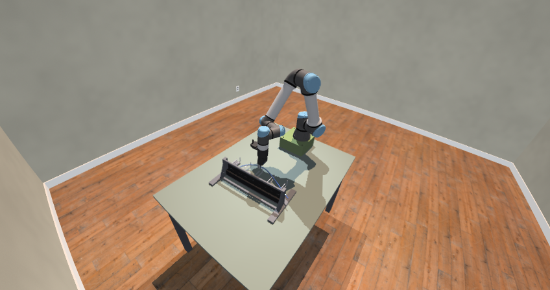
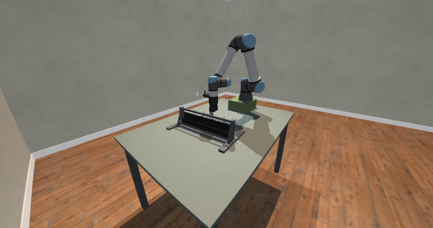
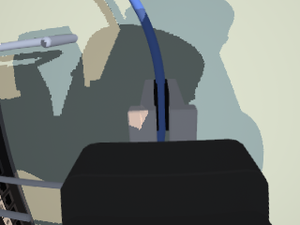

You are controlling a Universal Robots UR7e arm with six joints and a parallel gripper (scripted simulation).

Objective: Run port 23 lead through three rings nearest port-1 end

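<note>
Right now my hand is 17 cm short of the rack, 6 cm to the right of it and 2 cm below it.
</note>
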